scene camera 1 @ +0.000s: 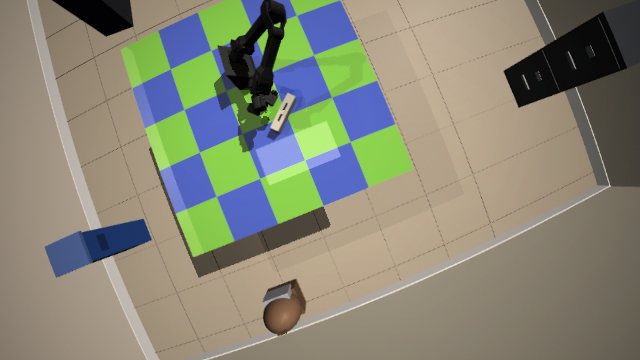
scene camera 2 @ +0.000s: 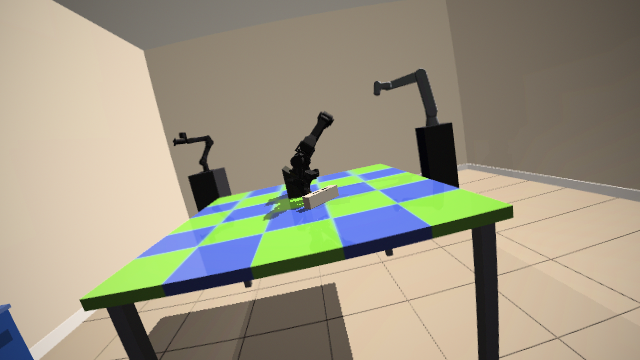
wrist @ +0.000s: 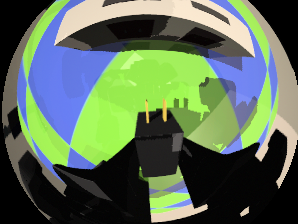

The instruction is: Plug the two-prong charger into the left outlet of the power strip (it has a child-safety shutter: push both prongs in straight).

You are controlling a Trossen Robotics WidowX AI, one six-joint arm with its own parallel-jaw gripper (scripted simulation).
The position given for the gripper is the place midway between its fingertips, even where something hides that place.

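Observation:
A two-prong charger [wrist: 158, 137] is held by the gripper [wrist: 155, 138].

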